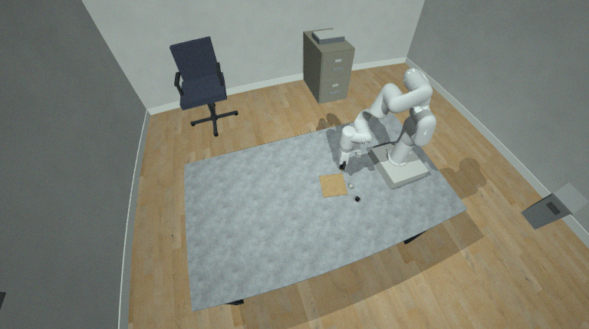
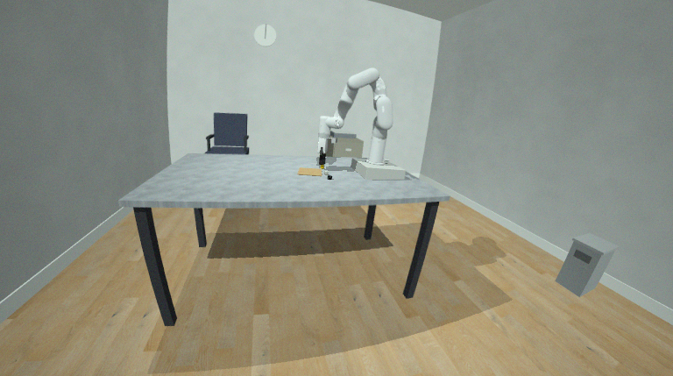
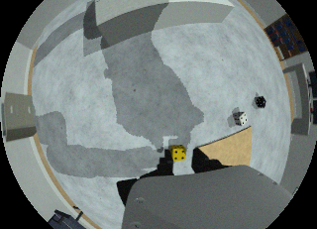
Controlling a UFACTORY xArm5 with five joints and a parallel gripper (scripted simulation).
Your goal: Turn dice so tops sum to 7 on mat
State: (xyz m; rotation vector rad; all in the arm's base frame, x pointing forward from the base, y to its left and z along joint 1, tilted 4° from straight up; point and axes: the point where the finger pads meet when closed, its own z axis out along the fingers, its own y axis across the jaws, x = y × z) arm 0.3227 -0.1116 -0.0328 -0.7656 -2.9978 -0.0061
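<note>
My gripper is now 40 mm above the yellow die. From my hand the other things lie so: white die (130 mm to the left, 40 mm below, 10 mm ahead); then black die (220 mm to the left, 40 mm below, 20 mm ahead); then tan mat (100 mm ahead, 80 mm to the left, 50 mm below).
</note>
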